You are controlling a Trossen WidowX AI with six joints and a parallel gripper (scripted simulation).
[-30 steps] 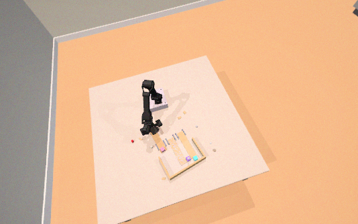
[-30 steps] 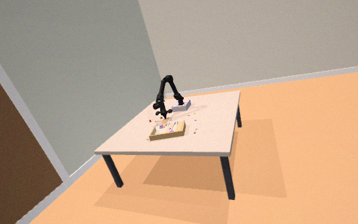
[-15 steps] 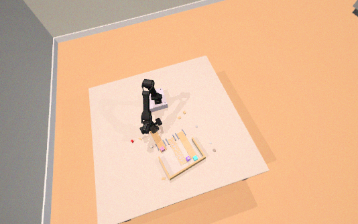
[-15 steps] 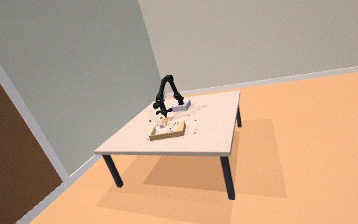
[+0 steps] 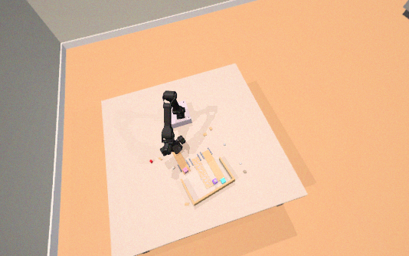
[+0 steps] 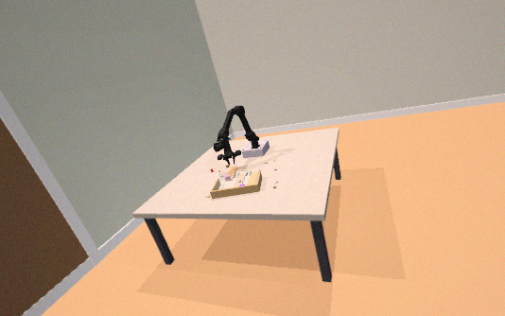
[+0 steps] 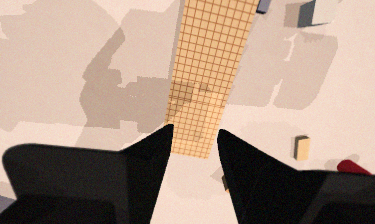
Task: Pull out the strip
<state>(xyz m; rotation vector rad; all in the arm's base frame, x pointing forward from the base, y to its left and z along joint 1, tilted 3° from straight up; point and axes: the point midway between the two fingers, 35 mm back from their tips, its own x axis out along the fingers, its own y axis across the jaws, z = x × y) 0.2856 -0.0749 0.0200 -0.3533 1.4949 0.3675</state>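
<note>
Right now my gripper tip is 60 mm short of the gridded strip, 20 mm to the right of it and 40 mm above it. From my gripper tip the other things lie so: red bit 40 mm ahead, 190 mm to the right, 30 mm below.
</note>
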